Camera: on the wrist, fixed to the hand. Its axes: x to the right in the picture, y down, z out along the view.
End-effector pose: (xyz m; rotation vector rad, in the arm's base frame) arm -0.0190 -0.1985 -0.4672 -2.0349 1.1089 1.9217
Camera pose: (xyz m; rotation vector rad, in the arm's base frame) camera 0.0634 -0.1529 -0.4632 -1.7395 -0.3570 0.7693
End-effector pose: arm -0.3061 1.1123 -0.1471 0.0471 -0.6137 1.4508
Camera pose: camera -0.2170 1.0906 -0.1689 0.5543 -0.1541 -0.0429
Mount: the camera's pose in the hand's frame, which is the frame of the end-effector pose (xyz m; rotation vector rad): -0.0292 -0.0791 -0.0422 0.2618 0.0721 -1.5982
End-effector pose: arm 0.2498 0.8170 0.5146 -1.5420 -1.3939 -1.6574
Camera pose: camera 0.1704 0.8004 0.4666 -0.0652 2.3000 1.5401
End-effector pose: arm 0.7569 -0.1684 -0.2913 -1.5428 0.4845 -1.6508
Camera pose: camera 0.6914 -0.1089 -0.2589 1.4280 1.0723 2.2770
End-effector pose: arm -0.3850 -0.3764 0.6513 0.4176 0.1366 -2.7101
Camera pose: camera -0.3793 -0.2866 0.6230 -0.2861 -0.0779 1.8936
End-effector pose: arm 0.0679 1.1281 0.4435 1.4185 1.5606 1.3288
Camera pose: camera 0.0101 1.0965 0.3761 -0.0756 2.0901 0.1654
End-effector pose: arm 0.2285 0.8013 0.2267 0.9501 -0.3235 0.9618
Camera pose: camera 0.2695 0.8015 0.1418 1.0378 0.6149 -0.4544
